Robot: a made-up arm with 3 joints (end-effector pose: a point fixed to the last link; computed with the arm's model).
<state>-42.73 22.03 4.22</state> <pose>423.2 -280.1 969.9 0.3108 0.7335 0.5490 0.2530</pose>
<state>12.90 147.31 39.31</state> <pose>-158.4 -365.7 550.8 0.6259 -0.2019 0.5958 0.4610</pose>
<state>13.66 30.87 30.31</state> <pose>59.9 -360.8 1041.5 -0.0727 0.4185 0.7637 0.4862</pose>
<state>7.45 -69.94 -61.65</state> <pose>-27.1 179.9 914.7 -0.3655 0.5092 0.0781 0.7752</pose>
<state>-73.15 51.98 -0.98</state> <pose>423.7 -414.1 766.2 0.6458 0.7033 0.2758 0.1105</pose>
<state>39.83 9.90 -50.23</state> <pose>-8.4 -181.7 1068.1 0.1539 0.4245 0.3213 0.8324</pose>
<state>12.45 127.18 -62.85</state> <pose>58.8 -459.4 532.1 0.9294 0.2981 0.2131 0.0439</pose>
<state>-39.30 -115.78 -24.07</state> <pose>-116.0 83.7 939.6 -0.7278 0.5690 0.3429 0.1703</pose>
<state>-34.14 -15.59 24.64</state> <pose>335.0 -119.8 1088.7 -0.0988 0.6938 0.6999 0.1381</pose>
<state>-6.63 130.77 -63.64</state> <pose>-10.9 -446.6 559.3 -0.9575 -0.2826 -0.0473 0.0333</pose>
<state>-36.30 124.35 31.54</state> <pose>-69.0 -457.9 827.0 0.7899 0.1529 0.3819 0.4547</pose>
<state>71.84 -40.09 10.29</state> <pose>-244.6 13.5 702.8 -0.6306 0.3398 0.1493 0.6816</pose>
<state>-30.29 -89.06 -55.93</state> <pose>11.8 182.9 939.0 -0.4878 0.6637 0.2296 0.5185</pose>
